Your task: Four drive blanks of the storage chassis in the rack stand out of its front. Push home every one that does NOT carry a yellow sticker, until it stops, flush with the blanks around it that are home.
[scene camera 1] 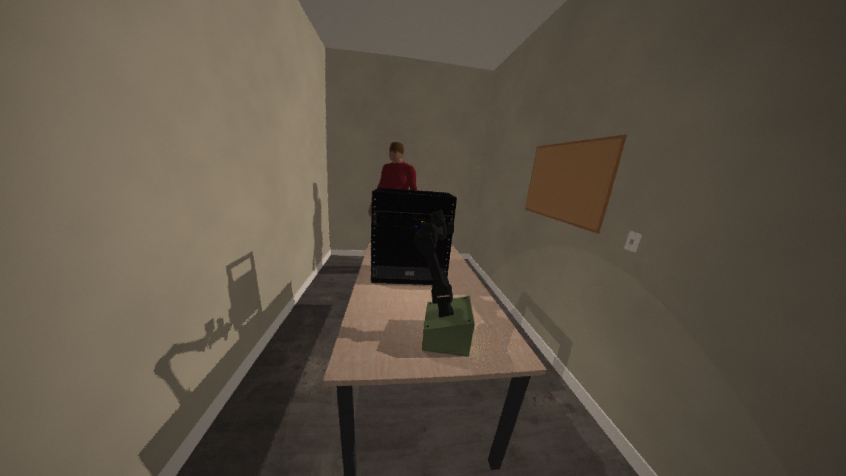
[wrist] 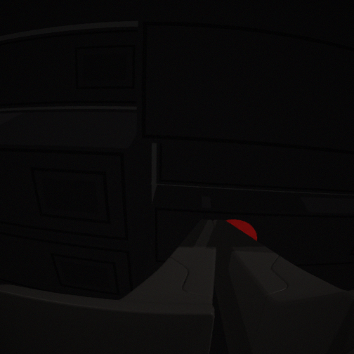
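Where they show: arm's base at its link origin: (scene camera 1: pixel 445 312).
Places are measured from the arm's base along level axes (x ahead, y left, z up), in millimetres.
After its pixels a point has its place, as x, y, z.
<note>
The storage chassis in the black rack (scene camera 1: pixel 373 242) @(452, 429, 150) is very dark; its blanks are too small to tell apart in the scene view. My gripper (scene camera 1: pixel 438 217) @(455, 58, 282) (wrist: pixel 210 231) is shut and empty, in front of the chassis. In the wrist view its tips are over a blank with a red sticker (wrist: pixel 244 228), partly hidden by the right finger. The top face of this blank shows, so it stands out past the blank above (wrist: pixel 255 165). At the left, a blank with a square outline (wrist: pixel 75 195) also shows its top face. Contact at the tips cannot be told. No yellow sticker shows.
Another blank (wrist: pixel 105 67) is at the upper left and one (wrist: pixel 85 272) at the lower left. A large dark panel (wrist: pixel 245 80) is at the upper right. The arm's green base box (scene camera 1: pixel 447 337) @(-106, -3, -50) stands on the wooden table (scene camera 1: pixel 366 367) @(-205, 309, -137). A person (scene camera 1: pixel 397 174) stands behind the rack.
</note>
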